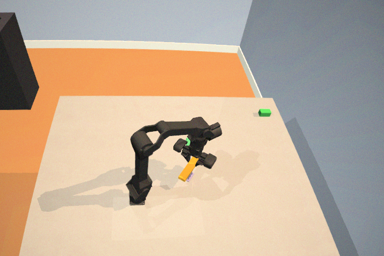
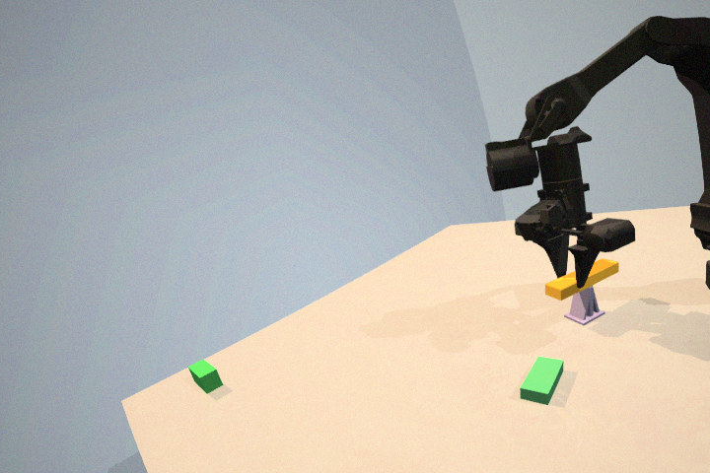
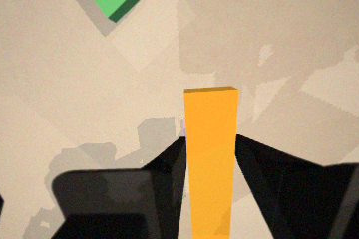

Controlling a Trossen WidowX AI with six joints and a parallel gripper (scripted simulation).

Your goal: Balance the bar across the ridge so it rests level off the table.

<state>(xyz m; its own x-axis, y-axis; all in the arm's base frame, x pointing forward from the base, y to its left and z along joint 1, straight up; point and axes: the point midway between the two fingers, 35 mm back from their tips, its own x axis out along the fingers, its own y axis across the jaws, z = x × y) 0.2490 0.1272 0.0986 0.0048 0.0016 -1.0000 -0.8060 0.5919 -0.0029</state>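
Right now the yellow bar is 20 mm behind my gripper tip and 20 mm to the right of it. Also, from my gripper tip: small green cube (490 mm ahead, 370 mm to the left, 50 mm below); flat green block (10 mm ahead, 160 mm to the left, 60 mm below).
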